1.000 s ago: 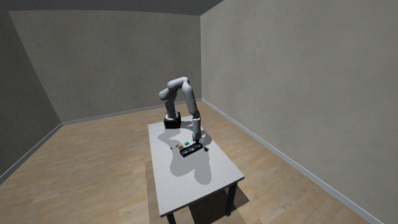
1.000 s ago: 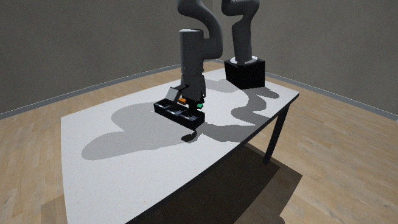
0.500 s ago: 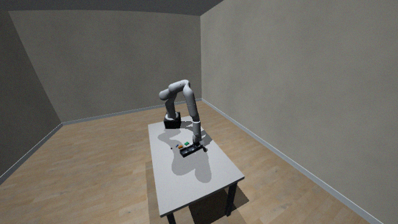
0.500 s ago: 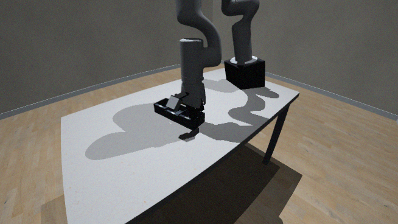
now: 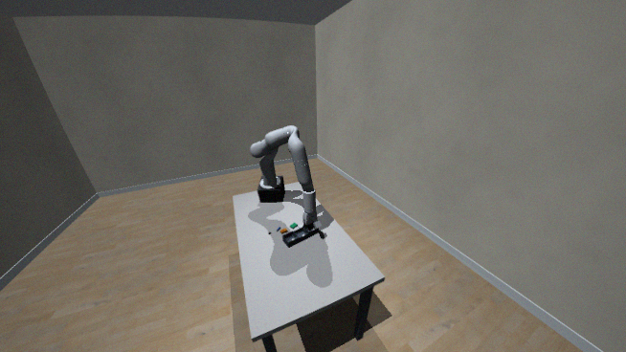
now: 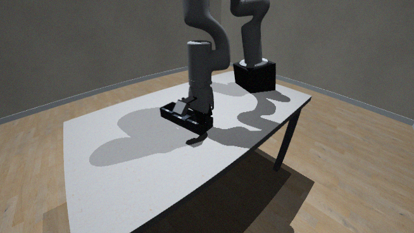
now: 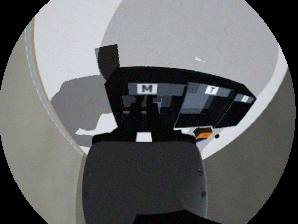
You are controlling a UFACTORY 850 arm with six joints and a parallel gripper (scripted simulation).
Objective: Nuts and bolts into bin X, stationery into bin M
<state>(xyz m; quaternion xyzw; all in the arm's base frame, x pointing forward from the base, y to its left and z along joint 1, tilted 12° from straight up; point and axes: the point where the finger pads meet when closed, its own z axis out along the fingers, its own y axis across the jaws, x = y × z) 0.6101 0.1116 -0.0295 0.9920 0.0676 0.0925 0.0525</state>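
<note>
My gripper is now 280 mm to the left of the dark piece, 120 mm past it and 30 mm above it. Round my hand: white piece (70 mm behind, 40 mm to the right, 30 mm below); orange block (170 mm to the right, 90 mm behind, 30 mm below); green block (110 mm behind, 90 mm to the right, 30 mm below).
</note>
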